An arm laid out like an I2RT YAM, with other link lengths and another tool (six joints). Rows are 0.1 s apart.
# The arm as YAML. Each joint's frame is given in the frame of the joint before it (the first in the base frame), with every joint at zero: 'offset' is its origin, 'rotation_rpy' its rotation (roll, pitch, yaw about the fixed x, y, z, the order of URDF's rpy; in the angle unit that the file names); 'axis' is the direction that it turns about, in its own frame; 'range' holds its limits. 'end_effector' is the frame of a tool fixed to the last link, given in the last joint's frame.
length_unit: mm
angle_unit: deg
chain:
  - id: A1
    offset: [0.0, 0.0, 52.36]
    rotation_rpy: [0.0, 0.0, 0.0]
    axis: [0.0, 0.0, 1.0]
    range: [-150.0, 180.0]
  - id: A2
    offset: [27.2, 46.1, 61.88]
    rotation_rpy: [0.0, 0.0, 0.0]
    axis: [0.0, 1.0, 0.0]
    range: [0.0, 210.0]
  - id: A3
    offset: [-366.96, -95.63, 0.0]
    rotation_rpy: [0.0, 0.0, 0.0]
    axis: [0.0, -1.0, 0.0]
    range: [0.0, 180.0]
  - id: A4
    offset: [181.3, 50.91, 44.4]
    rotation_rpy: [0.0, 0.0, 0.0]
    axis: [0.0, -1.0, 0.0]
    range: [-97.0, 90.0]
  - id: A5
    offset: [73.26, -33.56, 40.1]
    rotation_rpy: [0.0, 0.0, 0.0]
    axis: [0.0, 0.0, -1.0]
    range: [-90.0, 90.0]
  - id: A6
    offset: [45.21, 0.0, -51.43]
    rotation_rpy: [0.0, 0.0, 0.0]
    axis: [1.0, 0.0, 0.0]
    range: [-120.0, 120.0]
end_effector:
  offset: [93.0, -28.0, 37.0]
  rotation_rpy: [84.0, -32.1, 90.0]
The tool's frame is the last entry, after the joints.
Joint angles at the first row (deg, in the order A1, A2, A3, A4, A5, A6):
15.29 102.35 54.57 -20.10 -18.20 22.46
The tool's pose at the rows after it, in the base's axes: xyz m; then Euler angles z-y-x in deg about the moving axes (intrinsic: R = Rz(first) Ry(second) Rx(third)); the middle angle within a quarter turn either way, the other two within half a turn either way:
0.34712 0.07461 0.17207 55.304 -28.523 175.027
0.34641 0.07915 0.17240 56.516 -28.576 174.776
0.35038 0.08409 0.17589 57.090 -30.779 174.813
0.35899 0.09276 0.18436 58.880 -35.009 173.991
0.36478 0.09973 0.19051 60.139 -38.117 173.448
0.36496 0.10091 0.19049 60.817 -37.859 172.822
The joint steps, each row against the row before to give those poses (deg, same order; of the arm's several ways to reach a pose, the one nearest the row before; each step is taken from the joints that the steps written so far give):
1.18 0.00 -0.03 0.22 -0.06 -0.02
0.70 -0.03 0.00 0.02 -0.02 -0.44
-0.07 -0.08 0.05 1.53 -1.58 -0.05
-0.17 -0.22 0.15 3.13 -2.68 -0.41
0.00 -0.09 0.00 2.51 -2.02 0.04
0.33 0.02 0.00 0.07 0.48 -0.26

